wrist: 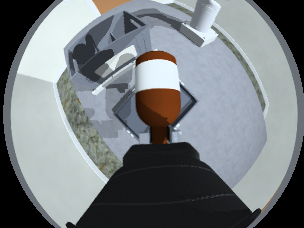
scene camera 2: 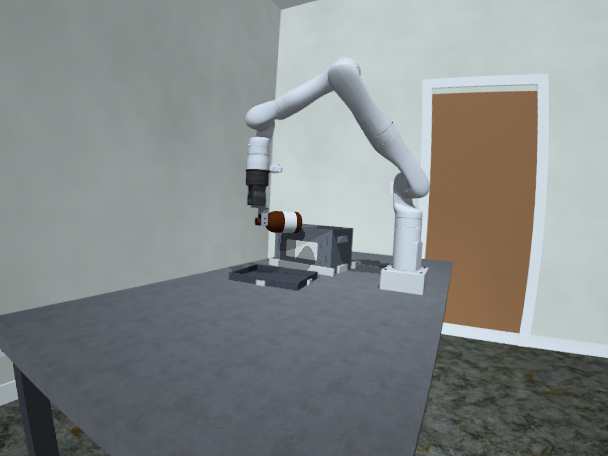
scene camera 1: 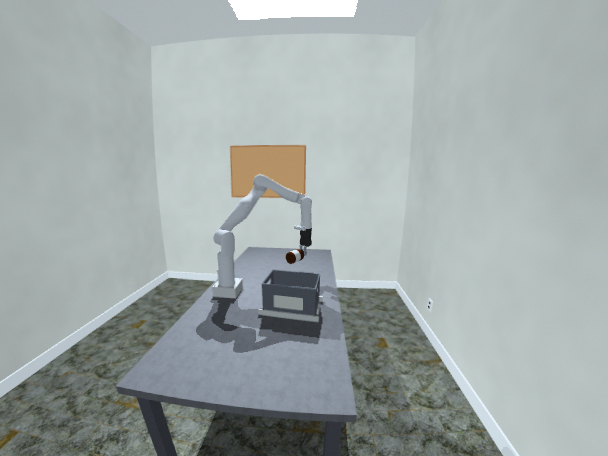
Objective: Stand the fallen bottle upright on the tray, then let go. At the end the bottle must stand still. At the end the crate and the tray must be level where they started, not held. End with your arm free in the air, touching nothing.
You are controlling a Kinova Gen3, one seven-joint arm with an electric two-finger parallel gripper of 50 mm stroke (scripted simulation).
A grey crate shows in the wrist view (95,66), in scene camera 2 and in scene camera 1. The same spot on the grey crate: (scene camera 2: 318,245) is (scene camera 1: 282,281).
